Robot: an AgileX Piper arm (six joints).
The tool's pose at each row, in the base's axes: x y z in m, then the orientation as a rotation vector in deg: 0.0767, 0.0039, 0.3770, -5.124, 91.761, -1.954; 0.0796, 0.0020, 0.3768, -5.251, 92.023, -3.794; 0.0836, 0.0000, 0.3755, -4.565, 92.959, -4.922; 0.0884, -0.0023, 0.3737, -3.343, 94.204, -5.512; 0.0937, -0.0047, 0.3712, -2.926, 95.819, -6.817; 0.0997, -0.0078, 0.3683, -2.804, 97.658, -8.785; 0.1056, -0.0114, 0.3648, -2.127, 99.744, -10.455; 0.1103, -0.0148, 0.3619, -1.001, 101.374, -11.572; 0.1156, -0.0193, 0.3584, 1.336, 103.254, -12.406; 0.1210, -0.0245, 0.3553, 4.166, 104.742, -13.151; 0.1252, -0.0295, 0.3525, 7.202, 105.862, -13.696; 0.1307, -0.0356, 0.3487, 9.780, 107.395, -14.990; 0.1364, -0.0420, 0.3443, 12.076, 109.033, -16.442; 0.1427, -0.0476, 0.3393, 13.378, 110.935, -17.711; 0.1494, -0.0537, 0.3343, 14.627, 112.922, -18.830; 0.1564, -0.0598, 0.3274, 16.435, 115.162, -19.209
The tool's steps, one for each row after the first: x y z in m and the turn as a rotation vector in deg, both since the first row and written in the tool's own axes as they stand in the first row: 0.0003, -0.0020, 0.0028, 1.093, 0.350, -1.220; 0.0016, -0.0040, 0.0068, 2.207, 1.341, -1.452; 0.0034, -0.0063, 0.0116, 3.291, 2.614, -0.998; 0.0059, -0.0087, 0.0169, 4.308, 4.306, -1.490; 0.0089, -0.0118, 0.0229, 5.541, 6.273, -2.565; 0.0125, -0.0153, 0.0288, 6.900, 8.481, -3.091; 0.0155, -0.0187, 0.0334, 8.197, 10.204, -3.009; 0.0192, -0.0231, 0.0387, 10.025, 12.183, -1.991; 0.0225, -0.0282, 0.0440, 12.102, 13.804, -0.634; 0.0256, -0.0331, 0.0481, 14.188, 15.082, 0.952; 0.0297, -0.0391, 0.0535, 16.412, 16.855, 1.803; 0.0344, -0.0454, 0.0592, 18.534, 18.762, 2.380; 0.0396, -0.0508, 0.0654, 19.912, 20.871, 2.457; 0.0449, -0.0567, 0.0721, 21.143, 23.057, 2.589; 0.0520, -0.0625, 0.0791, 22.218, 25.467, 3.499
